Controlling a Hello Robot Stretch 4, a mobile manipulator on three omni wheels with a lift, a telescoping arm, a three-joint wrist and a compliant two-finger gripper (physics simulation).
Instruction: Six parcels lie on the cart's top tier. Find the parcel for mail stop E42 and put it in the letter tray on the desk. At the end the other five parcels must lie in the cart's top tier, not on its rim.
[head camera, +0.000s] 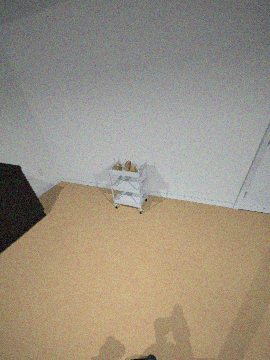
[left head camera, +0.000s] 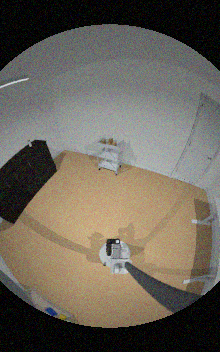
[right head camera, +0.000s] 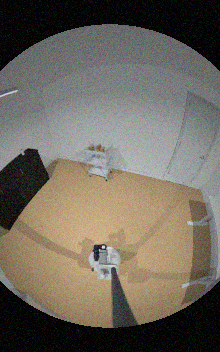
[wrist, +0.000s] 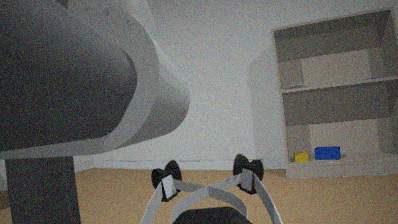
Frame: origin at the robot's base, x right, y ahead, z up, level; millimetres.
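Seen in the pictures: gripper, fingertip midpoint: (left head camera: 108, 266) (right head camera: 96, 271) (wrist: 207, 170).
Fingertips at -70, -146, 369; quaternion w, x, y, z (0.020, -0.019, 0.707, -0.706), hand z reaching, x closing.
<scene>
A point is followed by its place in that frame, as x, y, z.
The white three-tier cart (head camera: 125, 173) @[-199, 1630, 670] (left head camera: 109, 162) @[-186, 1840, 105] (right head camera: 99, 164) @[-150, 1611, 400] stands far off against the wall. Several brown parcels (head camera: 128, 165) @[-163, 1777, 711] (left head camera: 109, 142) @[-181, 1759, 675] (right head camera: 97, 148) @[-184, 1758, 684] lie on its top tier; their labels are too small to read, so I cannot tell which one is for E42. Pale legs of the desk (left head camera: 202, 221) @[1877, 285, 43] (right head camera: 200, 222) @[1873, 264, 86] show at the right edge of the left and right head views. The letter tray does not show in these views. My gripper (wrist: 207, 170) @[-70, -146, 369] is open and empty, far from the cart and the desk.
A black cabinet (head camera: 17, 207) @[-1610, 1365, 407] (left head camera: 27, 180) @[-1790, 878, 418] (right head camera: 22, 187) @[-1776, 914, 400] stands at the left. A door (head camera: 257, 175) @[1462, 1571, 566] (left head camera: 196, 142) @[1573, 1535, 1070] (right head camera: 187, 140) @[1574, 1533, 1112] is in the wall right of the cart. A shelf unit (wrist: 281, 100) @[-542, -1398, 514] with a blue box (wrist: 327, 153) @[-833, -1394, 116] and a yellow block (wrist: 301, 157) @[-650, -1413, 106] shows in the wrist view.
</scene>
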